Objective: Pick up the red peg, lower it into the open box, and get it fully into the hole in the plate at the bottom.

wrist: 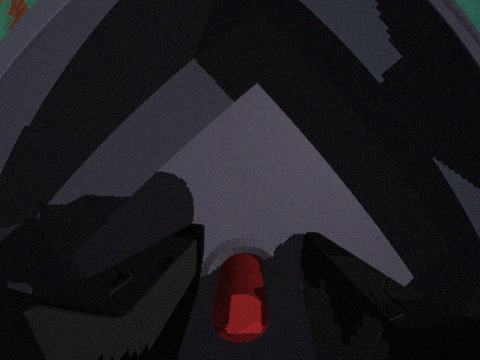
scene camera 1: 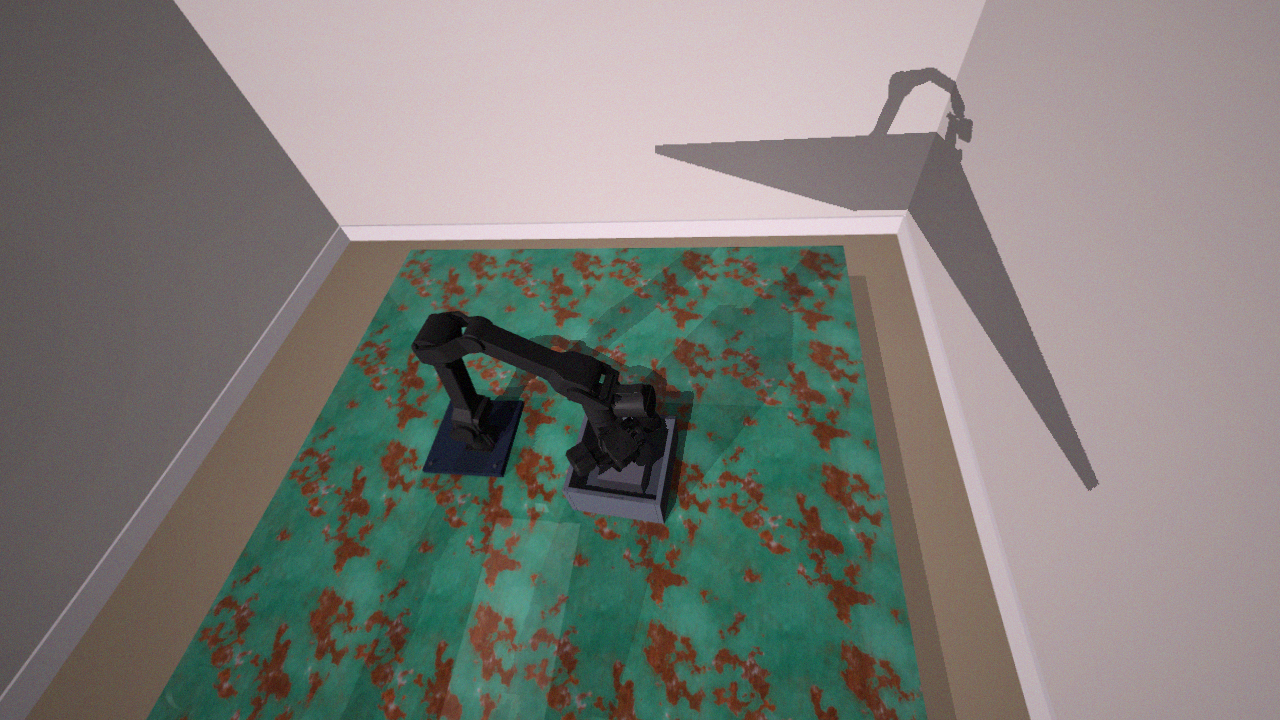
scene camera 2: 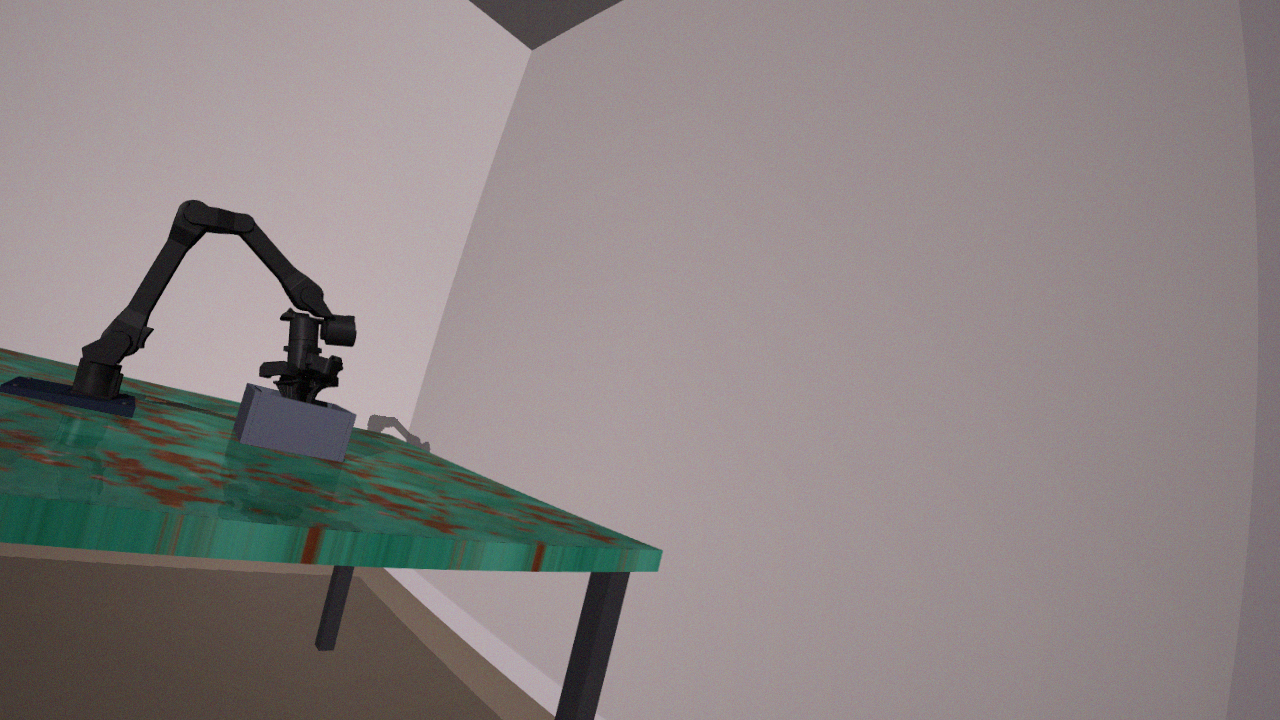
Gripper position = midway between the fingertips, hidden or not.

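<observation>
My gripper (scene camera 2: 299, 417) is visible, also in the wrist view (wrist: 253, 242) and in scene camera 1 (scene camera 1: 626, 465). A box (scene camera 2: 265, 419) appears in the wrist view (wrist: 102, 102) and in scene camera 1 (scene camera 1: 584, 493) too. A grey plate (scene camera 1: 632, 478) is likewise visible in the wrist view (wrist: 254, 181). I see a red peg (wrist: 240, 314); scene camera 1 does not show it, hidden by my gripper, and scene camera 2 does not show it, hidden by the box.
</observation>
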